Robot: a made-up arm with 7 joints.
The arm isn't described. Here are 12 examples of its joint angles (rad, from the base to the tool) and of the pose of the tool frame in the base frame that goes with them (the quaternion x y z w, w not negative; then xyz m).
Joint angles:
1: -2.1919 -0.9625 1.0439 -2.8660 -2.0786 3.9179 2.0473
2: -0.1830 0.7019 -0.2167 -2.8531 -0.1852 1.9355 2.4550
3: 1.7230 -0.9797 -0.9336 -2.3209 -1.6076 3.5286 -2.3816
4: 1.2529 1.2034 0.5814 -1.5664 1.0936 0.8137 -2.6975
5: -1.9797 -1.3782 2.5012 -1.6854 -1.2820 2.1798 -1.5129
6: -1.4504 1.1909 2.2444 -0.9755 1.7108 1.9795 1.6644
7: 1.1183 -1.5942 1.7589 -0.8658 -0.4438 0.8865 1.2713
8: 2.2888 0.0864 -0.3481 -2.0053 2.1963 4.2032 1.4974
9: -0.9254 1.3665 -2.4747 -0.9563 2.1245 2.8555 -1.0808
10: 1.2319 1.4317 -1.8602 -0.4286 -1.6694 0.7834 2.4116
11: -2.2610 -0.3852 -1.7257 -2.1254 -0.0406 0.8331 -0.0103
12: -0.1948 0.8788 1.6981 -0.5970 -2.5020 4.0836 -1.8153
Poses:
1: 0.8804 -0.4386 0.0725 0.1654 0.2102 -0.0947 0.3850
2: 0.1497 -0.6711 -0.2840 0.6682 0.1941 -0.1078 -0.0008
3: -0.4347 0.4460 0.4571 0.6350 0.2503 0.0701 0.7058
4: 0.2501 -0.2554 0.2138 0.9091 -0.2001 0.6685 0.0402
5: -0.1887 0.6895 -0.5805 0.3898 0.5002 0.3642 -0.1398
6: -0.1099 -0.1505 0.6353 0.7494 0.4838 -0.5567 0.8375
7: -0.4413 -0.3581 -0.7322 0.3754 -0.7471 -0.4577 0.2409
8: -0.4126 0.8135 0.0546 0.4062 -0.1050 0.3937 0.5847
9: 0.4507 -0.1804 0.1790 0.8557 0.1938 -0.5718 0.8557
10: 0.4528 0.2343 -0.8570 0.0745 0.4491 0.7651 0.5833
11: 0.2090 0.7491 -0.3743 0.5050 -0.3239 0.4233 0.3818
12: -0.4482 0.1832 0.4444 0.7537 0.4973 0.1334 0.7932
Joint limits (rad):
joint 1: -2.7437..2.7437
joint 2: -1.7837..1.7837
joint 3: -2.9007..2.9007
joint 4: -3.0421..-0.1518
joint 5: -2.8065..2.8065
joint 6: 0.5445..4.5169
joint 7: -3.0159..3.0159
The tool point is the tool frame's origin. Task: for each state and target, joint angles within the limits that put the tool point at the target. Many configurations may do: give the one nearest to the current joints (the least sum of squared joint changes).
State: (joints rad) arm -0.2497 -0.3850 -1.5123 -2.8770 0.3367 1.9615 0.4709
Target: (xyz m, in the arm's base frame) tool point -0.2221 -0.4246 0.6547
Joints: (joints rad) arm -0.6932 -0.9382 -0.9172 -2.3439 0.2582 2.1141 0.4709
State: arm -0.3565 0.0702 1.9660 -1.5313 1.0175 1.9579 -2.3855
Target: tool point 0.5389 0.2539 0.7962
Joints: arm -1.0573 0.5507 2.0239 -1.7088 1.0862 2.1532 -2.3855
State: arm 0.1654 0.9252 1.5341 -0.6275 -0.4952 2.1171 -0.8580
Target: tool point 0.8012 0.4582 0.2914
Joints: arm 0.0194 1.4434 1.2312 -1.0102 -0.4947 2.0985 -0.8580
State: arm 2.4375 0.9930 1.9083 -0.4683 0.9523 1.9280 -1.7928
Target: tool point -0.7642 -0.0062 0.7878
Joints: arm 2.4239 1.0303 1.8827 -1.1101 1.0389 1.9853 -1.7928
